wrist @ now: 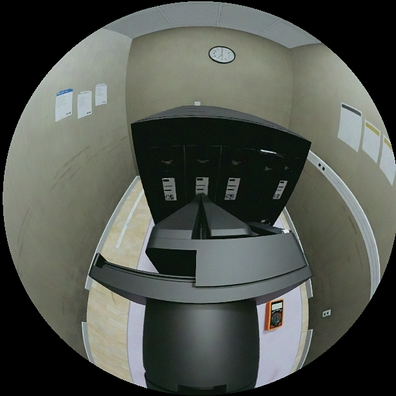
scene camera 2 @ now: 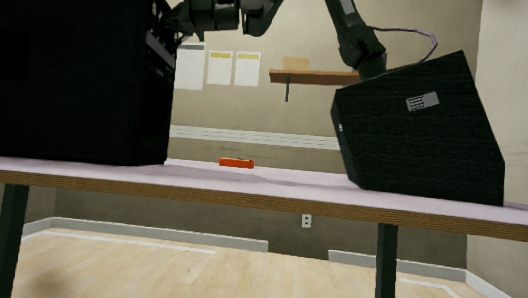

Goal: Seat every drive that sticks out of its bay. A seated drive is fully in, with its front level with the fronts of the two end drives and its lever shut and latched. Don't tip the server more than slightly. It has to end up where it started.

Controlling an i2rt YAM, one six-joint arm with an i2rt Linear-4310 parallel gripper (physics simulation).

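Where they show: gripper, fingertip midpoint: (scene camera 2: 160, 21); arm's base at its link origin: (scene camera 2: 377, 89).
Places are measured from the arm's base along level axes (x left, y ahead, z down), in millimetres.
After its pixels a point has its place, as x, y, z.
Note:
The black server (scene camera 2: 75, 100) {43, 730, 105} (wrist: 220, 131) stands upright on the table at the left in the scene view; its front fills the middle of the wrist view. Drives with white labels (wrist: 169, 189) (wrist: 231, 189) (wrist: 280, 190) stand side by side in it. My gripper (scene camera 2: 169, 25) {-13, 587, -137} (wrist: 200, 198) is shut and empty, its tips at the label of the second drive (wrist: 202, 182) from the left. Its lever does not show clearly. A dark lever with a white tip (wrist: 286, 231) sticks out at the lower right, partly behind my gripper. The lower bays are hidden.
An orange multimeter (scene camera 2: 236, 163) {-238, 380, 235} (wrist: 274, 315) lies on the table (scene camera 2: 280, 181) {84, 241, 249} between the server and a tilted black box (scene camera 2: 415, 140) {123, -14, 141} at the right. The arm's upright part comes down behind that box. A wooden shelf (scene camera 2: 315, 77) is on the back wall.

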